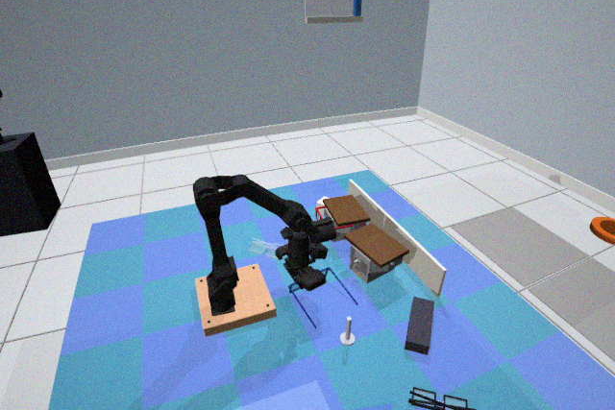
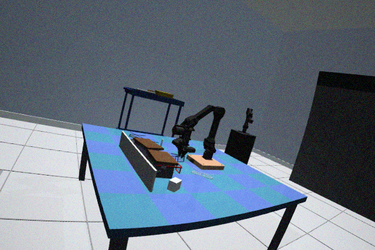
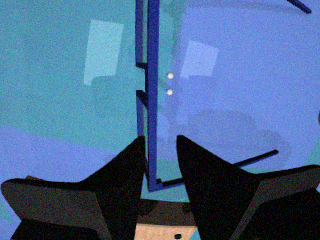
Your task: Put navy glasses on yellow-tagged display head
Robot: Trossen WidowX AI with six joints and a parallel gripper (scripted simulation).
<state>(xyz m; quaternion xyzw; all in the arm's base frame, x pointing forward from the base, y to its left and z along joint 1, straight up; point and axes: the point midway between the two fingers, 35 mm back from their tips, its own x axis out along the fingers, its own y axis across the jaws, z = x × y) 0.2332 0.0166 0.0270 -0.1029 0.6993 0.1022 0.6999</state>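
Now: gripper tip 70 mm short of the white peg and 200 mm to the left of it. Also, from my gripper tip: long white board: 370 mm ahead, 150 mm to the left, 30 mm above; then clear glasses: 60 mm behind, 220 mm to the left, 10 mm below; then dark box: 270 mm ahead, 230 mm to the right, 10 mm below.
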